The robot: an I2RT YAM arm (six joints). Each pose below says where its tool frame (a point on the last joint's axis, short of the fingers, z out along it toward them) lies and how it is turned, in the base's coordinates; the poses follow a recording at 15 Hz.
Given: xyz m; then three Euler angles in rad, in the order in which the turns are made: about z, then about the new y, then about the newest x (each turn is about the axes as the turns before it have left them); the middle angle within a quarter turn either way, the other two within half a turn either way.
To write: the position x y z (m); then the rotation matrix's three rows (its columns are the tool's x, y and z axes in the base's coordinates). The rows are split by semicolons. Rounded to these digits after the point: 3 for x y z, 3 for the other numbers.
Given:
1: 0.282, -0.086, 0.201, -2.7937, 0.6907, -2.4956
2: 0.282, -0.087, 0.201, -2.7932, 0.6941, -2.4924
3: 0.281, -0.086, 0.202, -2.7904, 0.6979, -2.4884
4: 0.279, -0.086, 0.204, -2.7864, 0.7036, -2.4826
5: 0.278, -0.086, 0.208, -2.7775, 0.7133, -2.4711
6: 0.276, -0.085, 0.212, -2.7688, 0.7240, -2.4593
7: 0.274, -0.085, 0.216, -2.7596, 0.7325, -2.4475
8: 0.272, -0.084, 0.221, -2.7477, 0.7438, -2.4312
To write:
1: 0.282, -0.086, 0.201; -0.725, 0.088, 0.683; -0.263, 0.881, -0.393; -0.637, -0.464, -0.615
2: 0.282, -0.087, 0.201; -0.722, 0.092, 0.685; -0.262, 0.881, -0.394; -0.640, -0.465, -0.612
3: 0.281, -0.086, 0.202; -0.719, 0.093, 0.688; -0.264, 0.880, -0.395; -0.643, -0.466, -0.608
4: 0.279, -0.086, 0.204; -0.715, 0.096, 0.693; -0.265, 0.879, -0.396; -0.647, -0.467, -0.603
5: 0.278, -0.086, 0.208; -0.707, 0.101, 0.700; -0.269, 0.877, -0.398; -0.654, -0.470, -0.592
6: 0.276, -0.085, 0.212; -0.698, 0.106, 0.708; -0.273, 0.875, -0.400; -0.662, -0.472, -0.581
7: 0.274, -0.085, 0.216; -0.690, 0.110, 0.715; -0.277, 0.873, -0.402; -0.669, -0.476, -0.571
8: 0.272, -0.084, 0.221; -0.680, 0.117, 0.724; -0.282, 0.870, -0.405; -0.677, -0.480, -0.558
